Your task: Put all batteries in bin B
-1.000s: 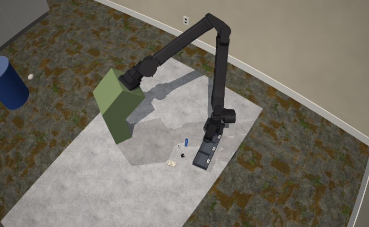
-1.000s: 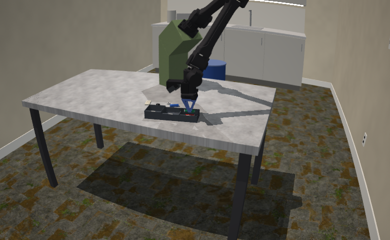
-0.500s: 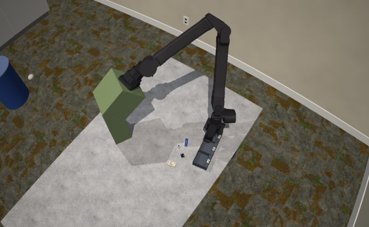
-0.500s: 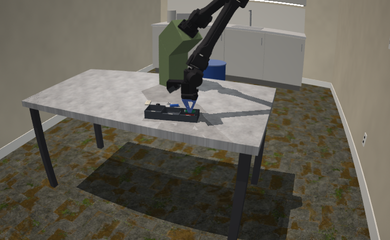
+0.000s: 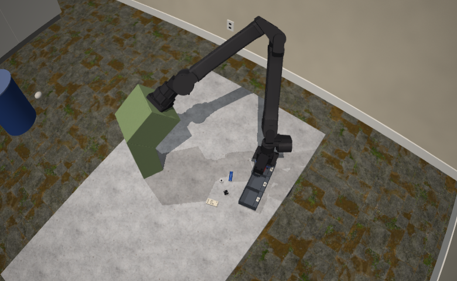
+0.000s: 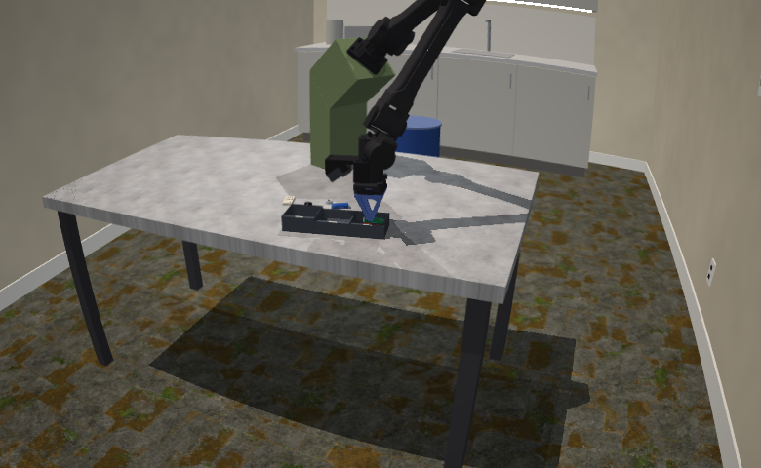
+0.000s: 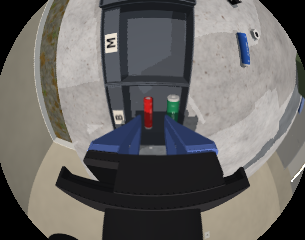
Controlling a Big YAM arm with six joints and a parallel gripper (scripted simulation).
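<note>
The red battery is 30 mm below my hand and 10 mm ahead of it. The rest, counted from my hand: green battery 20 mm below, 20 mm behind; blue battery 130 mm to the right, 90 mm behind, 30 mm below; dark three-compartment bin 80 mm to the right, 30 mm ahead, 20 mm below.
</note>
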